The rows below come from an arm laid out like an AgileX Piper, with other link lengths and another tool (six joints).
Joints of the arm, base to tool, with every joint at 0 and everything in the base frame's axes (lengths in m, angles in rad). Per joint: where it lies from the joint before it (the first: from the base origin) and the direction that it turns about. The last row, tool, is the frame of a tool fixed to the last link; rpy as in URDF.
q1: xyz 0 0 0.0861 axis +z
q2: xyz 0 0 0 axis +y
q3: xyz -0.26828 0 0.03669 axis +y
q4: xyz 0.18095 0 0.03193 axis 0.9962 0 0.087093
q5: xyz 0 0 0 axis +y
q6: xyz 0.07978 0 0.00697 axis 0.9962 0 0.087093
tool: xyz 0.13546 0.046 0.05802 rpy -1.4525 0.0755 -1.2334
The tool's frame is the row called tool.
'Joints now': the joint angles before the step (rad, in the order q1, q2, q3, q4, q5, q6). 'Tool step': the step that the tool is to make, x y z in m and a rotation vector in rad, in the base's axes. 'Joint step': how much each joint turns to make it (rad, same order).
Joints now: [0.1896, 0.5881, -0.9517, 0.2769, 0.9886, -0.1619]
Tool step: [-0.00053, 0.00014, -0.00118, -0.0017, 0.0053, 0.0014]
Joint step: [0.0000, -0.0001, 0.0001, 0.0000, 0.0058, 0.0000]
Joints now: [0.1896, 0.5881, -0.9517, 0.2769, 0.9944, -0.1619]
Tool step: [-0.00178, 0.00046, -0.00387, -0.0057, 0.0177, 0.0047]
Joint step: [0.0000, 0.0000, 0.0000, 0.0000, 0.0193, 0.0000]
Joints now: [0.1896, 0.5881, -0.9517, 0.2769, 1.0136, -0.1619]
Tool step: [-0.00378, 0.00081, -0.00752, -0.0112, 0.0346, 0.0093]
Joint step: [-0.0001, -0.0004, 0.0000, 0.0001, 0.0380, 0.0000]
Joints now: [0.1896, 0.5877, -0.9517, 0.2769, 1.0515, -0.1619]
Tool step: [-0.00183, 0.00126, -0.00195, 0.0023, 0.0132, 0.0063]
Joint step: [-0.0002, 0.0000, 0.0000, 0.0072, 0.0131, -0.0002]
